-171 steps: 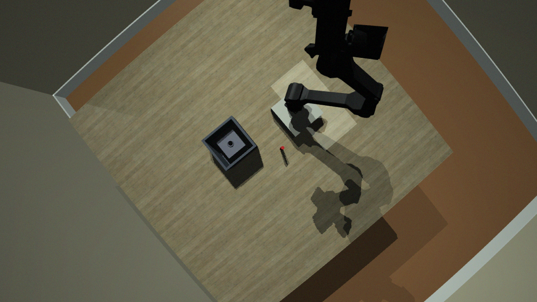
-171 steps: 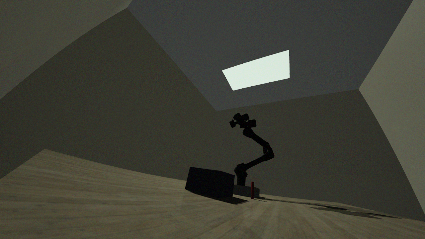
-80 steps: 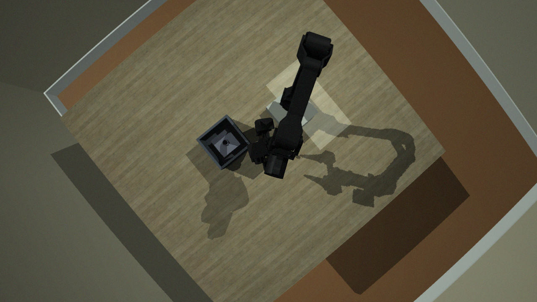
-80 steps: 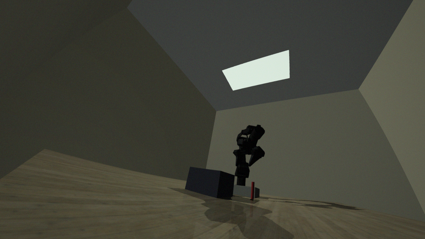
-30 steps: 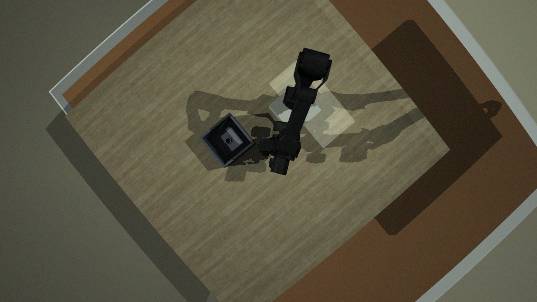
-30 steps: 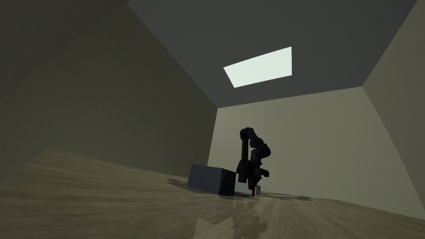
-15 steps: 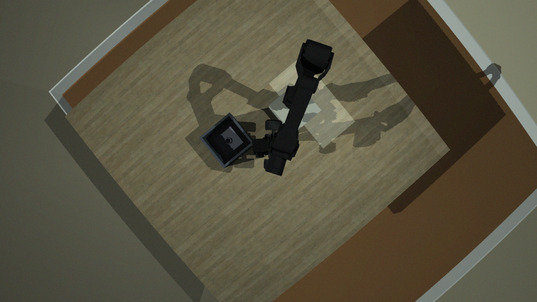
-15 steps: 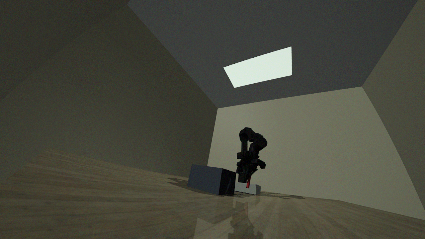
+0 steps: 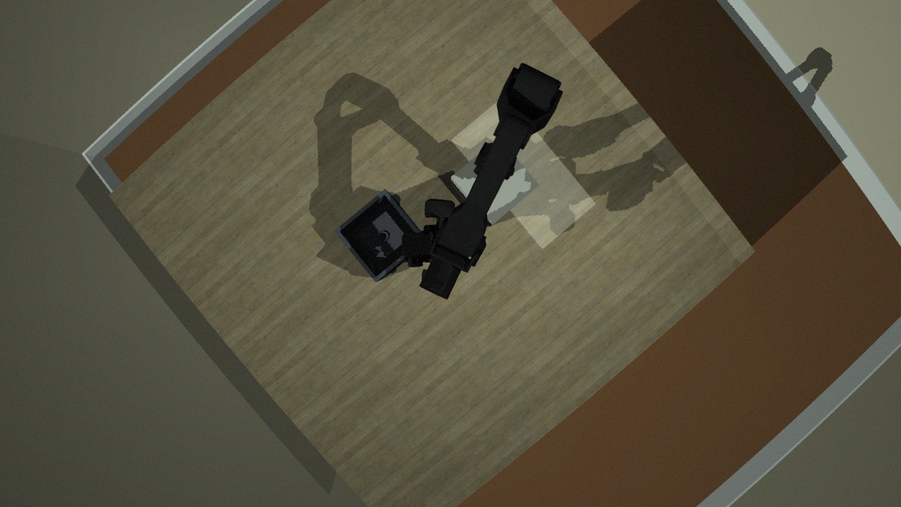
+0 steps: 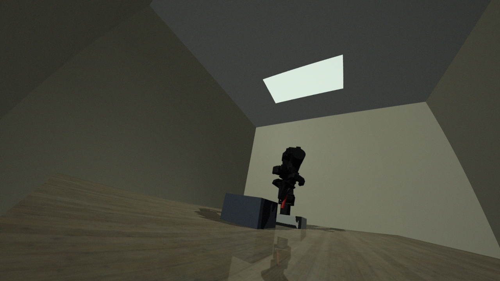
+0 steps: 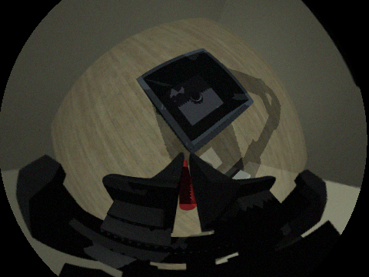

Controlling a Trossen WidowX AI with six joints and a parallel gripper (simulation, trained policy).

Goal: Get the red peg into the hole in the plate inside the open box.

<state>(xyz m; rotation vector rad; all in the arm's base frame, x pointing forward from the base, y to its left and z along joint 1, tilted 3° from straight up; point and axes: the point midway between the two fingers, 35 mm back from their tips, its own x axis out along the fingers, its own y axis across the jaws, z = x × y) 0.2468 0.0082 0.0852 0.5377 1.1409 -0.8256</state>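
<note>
Right now the red peg is 20 mm to the left of my gripper tip and 20 mm behind it. The rest, counted from my gripper tip: grey plate: 100 mm to the right, 70 mm below, 50 mm ahead; dark box: 100 mm to the right, 90 mm below, 50 mm ahead.
</note>
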